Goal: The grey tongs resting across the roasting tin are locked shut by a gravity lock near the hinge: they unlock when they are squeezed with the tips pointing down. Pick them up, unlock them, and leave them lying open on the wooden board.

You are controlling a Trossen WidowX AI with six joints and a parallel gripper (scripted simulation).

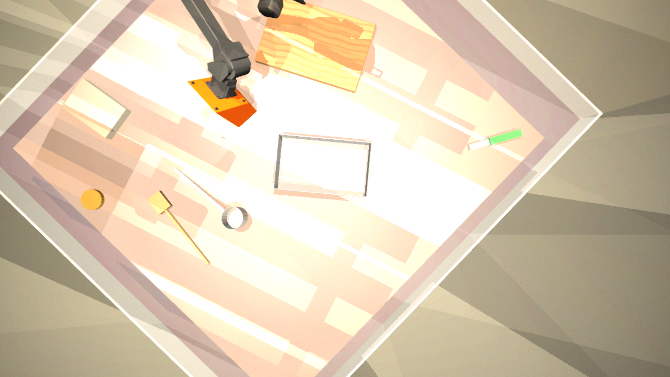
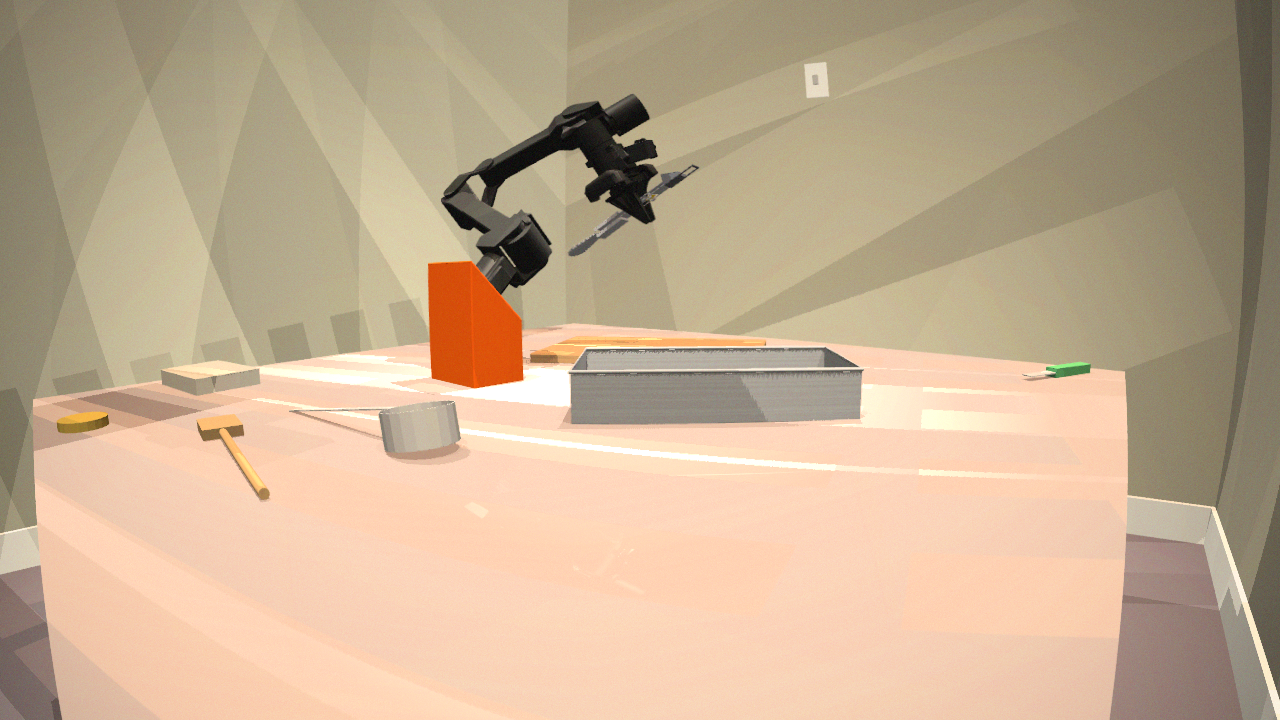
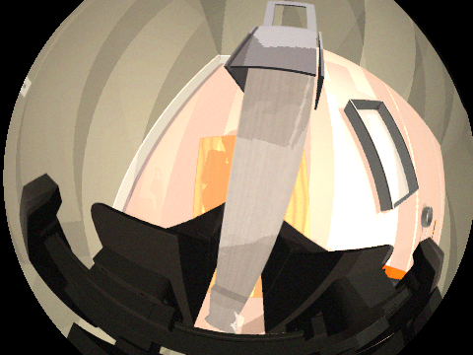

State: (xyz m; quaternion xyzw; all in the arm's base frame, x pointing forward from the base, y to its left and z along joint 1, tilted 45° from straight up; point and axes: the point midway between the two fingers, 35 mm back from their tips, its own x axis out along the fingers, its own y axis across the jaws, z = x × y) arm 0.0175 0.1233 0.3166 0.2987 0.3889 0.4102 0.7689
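Right now my gripper tip is 22 cm above the wooden board, 1 cm to the right of it and 1 cm past it. Round my gripper tip: grey roasting tin: 34 cm ahead, 23 cm to the right, 20 cm below; then pale block: 70 cm to the right, 30 cm behind, 21 cm below; then green-handled tool: 64 cm ahead, 27 cm to the left, 22 cm below.
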